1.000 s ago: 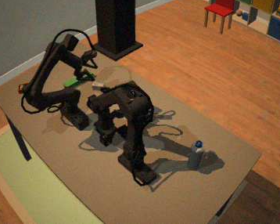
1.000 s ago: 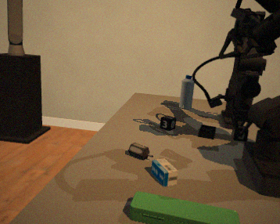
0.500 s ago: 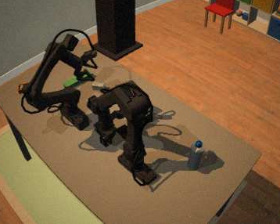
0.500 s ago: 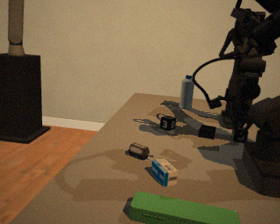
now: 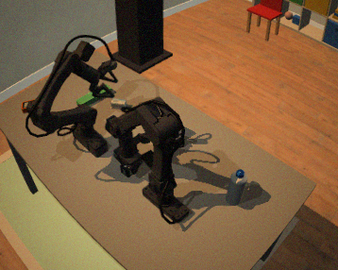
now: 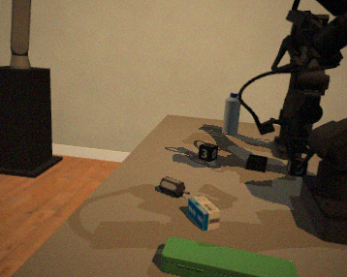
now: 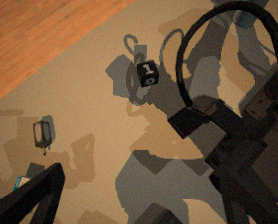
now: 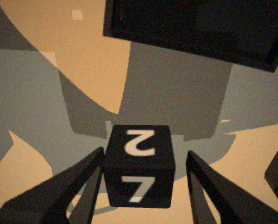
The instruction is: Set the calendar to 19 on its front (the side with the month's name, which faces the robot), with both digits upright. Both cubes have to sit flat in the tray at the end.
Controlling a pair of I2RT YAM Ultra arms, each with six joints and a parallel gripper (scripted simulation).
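Right now my right hand is 10 mm past the black cube. Also, from my right hand: blue-and-white box: 240 mm ahead, 350 mm to the left, 10 mm below; green box: 200 mm ahead, 500 mm to the left, 10 mm below; dark grey object: 310 mm ahead, 250 mm to the left, 10 mm below.
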